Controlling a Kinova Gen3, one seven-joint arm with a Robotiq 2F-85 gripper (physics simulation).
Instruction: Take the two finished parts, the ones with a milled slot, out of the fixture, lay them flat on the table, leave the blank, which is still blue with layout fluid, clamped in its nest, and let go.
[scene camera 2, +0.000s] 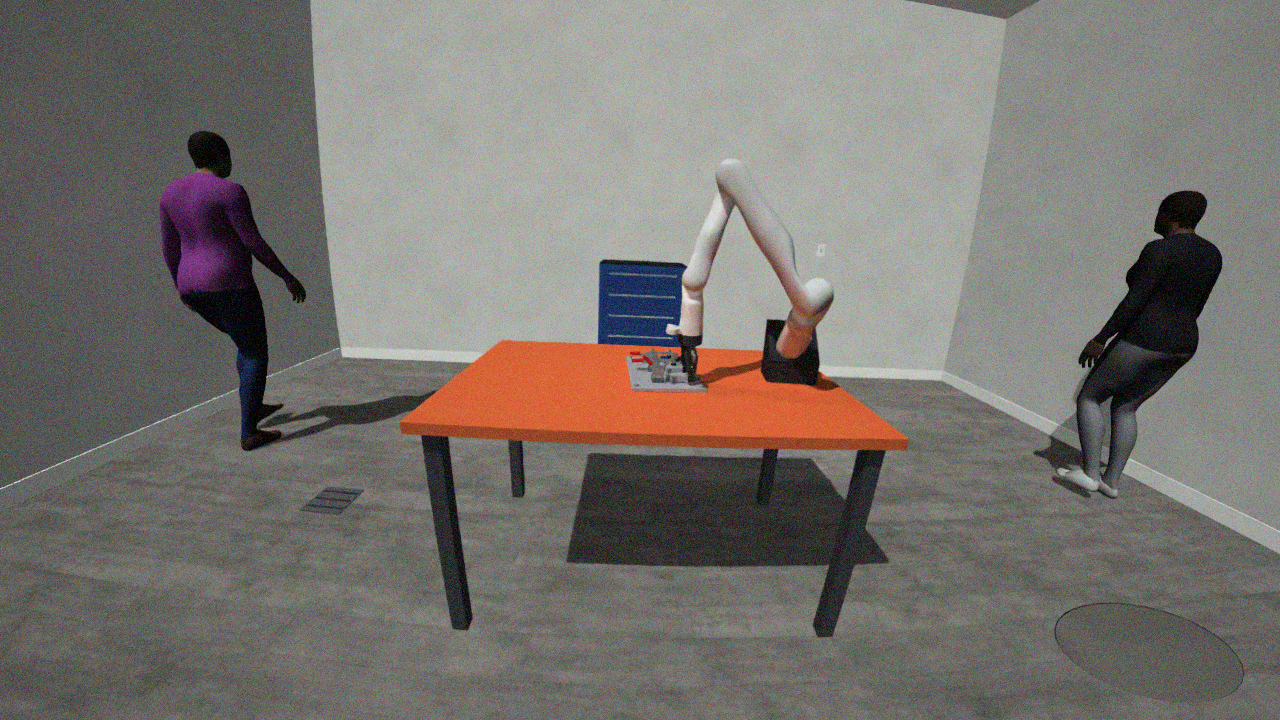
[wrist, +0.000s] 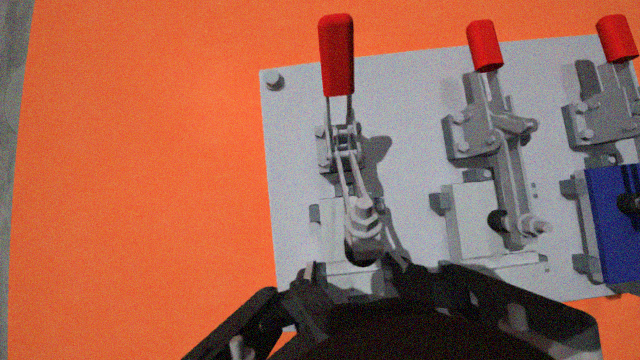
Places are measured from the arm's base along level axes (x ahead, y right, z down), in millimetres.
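Pixels of known places: gripper, fingertip midpoint: (scene camera 2: 687, 380) (wrist: 351, 268); arm's base, link origin: (scene camera 2: 789, 347).
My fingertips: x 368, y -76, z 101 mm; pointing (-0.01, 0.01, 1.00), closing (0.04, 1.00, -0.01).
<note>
Ahead of a thing's pixels: the offset from my fingertips to its top centre. "pt": to the spot under its first point. Level surfaces: height alone.
My gripper (scene camera 2: 690, 376) (wrist: 351, 268) is shut on the left finished part {dx +24, dy +0, dz -22 mm} (wrist: 331, 225), a pale block with a milled slot, sitting in its nest on the grey fixture plate {pt dx +139, dy -63, dz +5 mm} (scene camera 2: 646, 387) (wrist: 295, 150). The left clamp's arm appears raised above it, with its red handle {dx +132, dy -1, dz -78 mm} (wrist: 336, 55) tilted back. The middle finished part {dx +20, dy +110, dz -16 mm} (wrist: 472, 220) is pale and slotted, under its own clamp, whose red handle {dx +155, dy +109, dz -38 mm} (wrist: 485, 46) stands more upright. The blue blank {dx +16, dy +220, dz -12 mm} (wrist: 607, 225) sits in the right nest, partly cut off by the view. The fingers hide the left part's near end.
The fixture stands on the orange table {dz +20 mm} (scene camera 2: 537, 394) (wrist: 140, 175). A black block (scene camera 2: 790, 353) is at the arm's base. A blue drawer cabinet (scene camera 2: 640, 300) is behind the table. One person (scene camera 2: 210, 232) stands at left and another (scene camera 2: 1172, 295) at right, both away from the table.
</note>
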